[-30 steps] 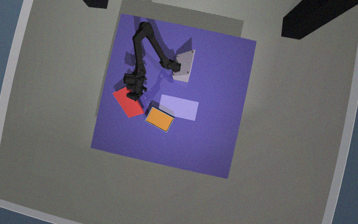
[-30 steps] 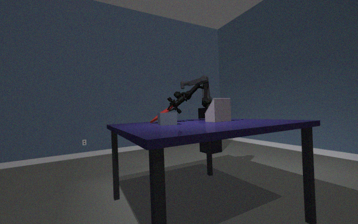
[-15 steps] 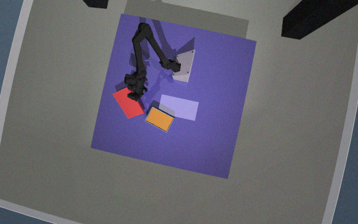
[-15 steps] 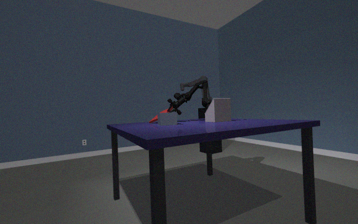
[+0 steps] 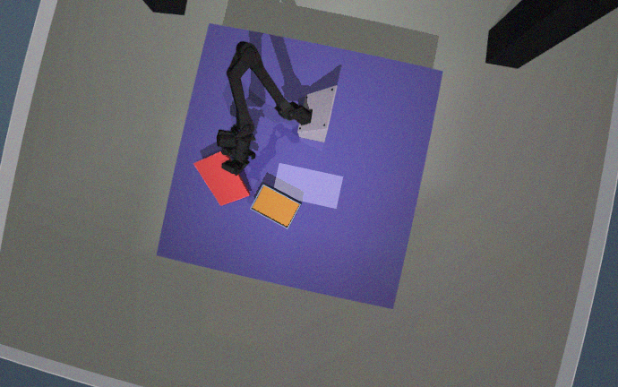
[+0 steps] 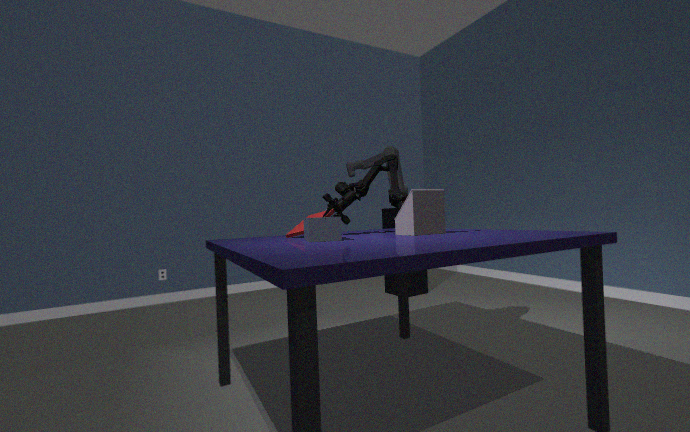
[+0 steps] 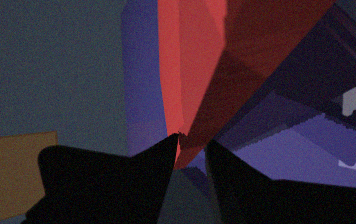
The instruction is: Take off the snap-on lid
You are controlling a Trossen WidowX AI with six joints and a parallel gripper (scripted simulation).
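My gripper tip is 70 mm to the left of the red lid, 40 mm short of it and 10 mm above it. Also, from my gripper tip: grey storage box: 210 mm to the left, 130 mm ahead, 40 mm below.
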